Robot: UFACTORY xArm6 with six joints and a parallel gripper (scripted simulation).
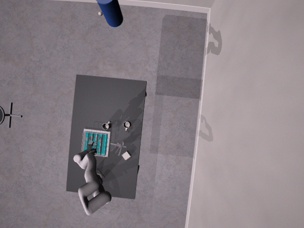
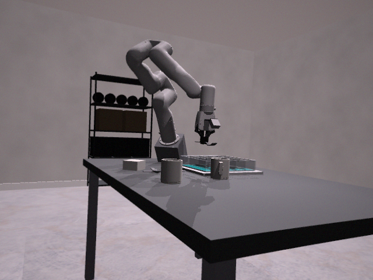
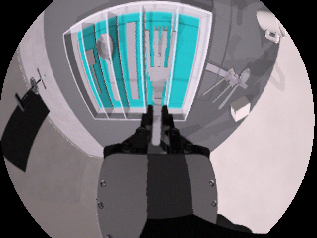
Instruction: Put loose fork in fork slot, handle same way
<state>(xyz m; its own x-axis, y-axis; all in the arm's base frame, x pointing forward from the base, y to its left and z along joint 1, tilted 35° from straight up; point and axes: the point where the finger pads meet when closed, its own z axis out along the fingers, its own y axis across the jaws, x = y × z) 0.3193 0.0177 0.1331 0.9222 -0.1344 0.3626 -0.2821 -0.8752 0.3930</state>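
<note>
Now: hand 100 mm above the tray, 50 mm to the right of it and 50 mm short of it. Round my hand: small white box (320 mm to the right, 170 mm behind, 130 mm below).
</note>
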